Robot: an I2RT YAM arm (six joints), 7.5 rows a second.
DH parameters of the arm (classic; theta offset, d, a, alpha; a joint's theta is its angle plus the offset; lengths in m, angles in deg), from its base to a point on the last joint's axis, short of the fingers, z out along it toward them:
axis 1: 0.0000 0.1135 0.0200 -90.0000
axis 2: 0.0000 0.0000 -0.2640 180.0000
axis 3: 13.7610 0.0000 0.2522 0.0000
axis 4: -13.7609 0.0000 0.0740 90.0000
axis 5: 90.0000 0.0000 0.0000 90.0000
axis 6: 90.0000 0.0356 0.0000 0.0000
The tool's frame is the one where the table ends.
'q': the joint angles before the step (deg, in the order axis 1, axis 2, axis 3, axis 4, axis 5, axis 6). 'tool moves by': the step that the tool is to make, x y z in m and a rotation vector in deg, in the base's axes. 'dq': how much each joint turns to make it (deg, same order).
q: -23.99 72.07 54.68 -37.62 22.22 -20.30
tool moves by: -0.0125 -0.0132 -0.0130 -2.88 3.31 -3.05
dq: -3.59 -0.53 -3.33 2.28 3.01 -2.99
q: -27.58 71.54 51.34 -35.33 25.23 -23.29
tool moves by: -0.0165 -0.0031 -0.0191 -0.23 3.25 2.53
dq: -2.75 -2.27 -5.71 3.14 -1.51 -5.89
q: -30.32 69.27 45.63 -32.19 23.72 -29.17
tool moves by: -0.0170 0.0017 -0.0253 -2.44 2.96 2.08
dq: -1.74 -2.73 -7.82 6.14 0.80 -5.70
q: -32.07 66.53 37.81 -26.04 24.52 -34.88
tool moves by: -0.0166 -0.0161 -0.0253 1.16 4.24 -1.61
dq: -6.16 2.11 -4.24 4.24 -1.32 -5.03
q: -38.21 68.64 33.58 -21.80 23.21 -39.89
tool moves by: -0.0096 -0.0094 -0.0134 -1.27 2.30 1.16
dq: -3.63 1.05 -3.00 5.36 -0.62 -5.80
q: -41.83 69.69 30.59 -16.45 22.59 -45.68
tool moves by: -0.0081 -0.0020 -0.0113 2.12 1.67 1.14
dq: -2.20 0.80 -1.85 0.99 -2.20 -2.74
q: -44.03 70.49 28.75 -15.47 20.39 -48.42
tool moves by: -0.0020 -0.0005 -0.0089 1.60 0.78 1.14
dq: -0.71 1.42 -1.06 1.24 -1.49 -1.32
